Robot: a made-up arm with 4 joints. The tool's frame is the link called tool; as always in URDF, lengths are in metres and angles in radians. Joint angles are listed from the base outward. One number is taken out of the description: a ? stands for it. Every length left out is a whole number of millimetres.
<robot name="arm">
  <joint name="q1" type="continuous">
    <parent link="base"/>
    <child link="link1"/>
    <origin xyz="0 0 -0.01"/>
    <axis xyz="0 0 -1"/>
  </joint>
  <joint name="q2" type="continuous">
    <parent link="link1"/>
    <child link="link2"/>
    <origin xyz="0.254 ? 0"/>
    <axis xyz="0 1 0"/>
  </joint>
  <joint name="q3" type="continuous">
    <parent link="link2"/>
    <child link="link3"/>
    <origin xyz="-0.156 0 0.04"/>
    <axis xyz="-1 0 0"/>
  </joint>
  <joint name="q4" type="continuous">
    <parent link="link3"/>
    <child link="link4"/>
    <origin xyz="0 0.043 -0.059"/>
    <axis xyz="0 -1 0"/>
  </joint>
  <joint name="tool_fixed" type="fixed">
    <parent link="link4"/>
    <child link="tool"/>
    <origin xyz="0.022 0 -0.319"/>
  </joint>
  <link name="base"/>
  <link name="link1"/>
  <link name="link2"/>
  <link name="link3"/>
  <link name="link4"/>
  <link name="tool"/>
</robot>
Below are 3 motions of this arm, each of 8 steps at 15 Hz.
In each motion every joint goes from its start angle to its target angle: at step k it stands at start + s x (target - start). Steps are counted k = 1, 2, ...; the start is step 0. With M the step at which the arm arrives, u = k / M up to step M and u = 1 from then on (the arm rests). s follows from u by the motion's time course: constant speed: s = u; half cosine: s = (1 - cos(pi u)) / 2; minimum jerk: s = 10 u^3 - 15 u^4 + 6 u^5.
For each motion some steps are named. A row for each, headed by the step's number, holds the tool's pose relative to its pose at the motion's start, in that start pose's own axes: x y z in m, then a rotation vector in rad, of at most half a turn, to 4 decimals.
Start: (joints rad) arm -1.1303 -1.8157 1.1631 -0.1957
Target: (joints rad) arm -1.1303 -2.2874 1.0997 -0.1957
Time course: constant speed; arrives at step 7
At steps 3, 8:
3: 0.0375 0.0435 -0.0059 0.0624 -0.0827 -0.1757
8: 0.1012 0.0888 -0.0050 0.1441 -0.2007 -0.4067

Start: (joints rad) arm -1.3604 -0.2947 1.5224 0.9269
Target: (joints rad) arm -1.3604 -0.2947 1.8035 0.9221
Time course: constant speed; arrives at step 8
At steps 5, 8:
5: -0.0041 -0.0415 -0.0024 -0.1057 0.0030 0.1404
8: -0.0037 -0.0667 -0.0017 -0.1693 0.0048 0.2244

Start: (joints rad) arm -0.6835 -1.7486 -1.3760 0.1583
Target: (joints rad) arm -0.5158 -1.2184 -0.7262 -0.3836
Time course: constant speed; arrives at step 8
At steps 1, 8:
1: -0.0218 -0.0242 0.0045 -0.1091 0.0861 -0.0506
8: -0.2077 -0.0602 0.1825 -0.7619 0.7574 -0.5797

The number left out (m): -0.402
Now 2 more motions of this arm.
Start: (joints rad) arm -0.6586 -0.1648 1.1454 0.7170
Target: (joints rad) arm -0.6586 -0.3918 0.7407 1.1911
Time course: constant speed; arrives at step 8
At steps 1, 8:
1: 0.0238 0.0115 0.0023 0.0198 -0.0716 -0.0531
8: 0.1873 0.0254 0.0658 0.0834 -0.6004 -0.4421

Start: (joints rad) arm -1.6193 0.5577 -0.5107 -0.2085
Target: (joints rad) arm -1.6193 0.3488 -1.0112 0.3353
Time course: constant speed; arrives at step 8
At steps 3, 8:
3: 0.0803 0.0649 0.0206 0.1823 -0.2678 0.0645
8: 0.1725 0.1622 0.1215 0.5167 -0.6842 0.1159

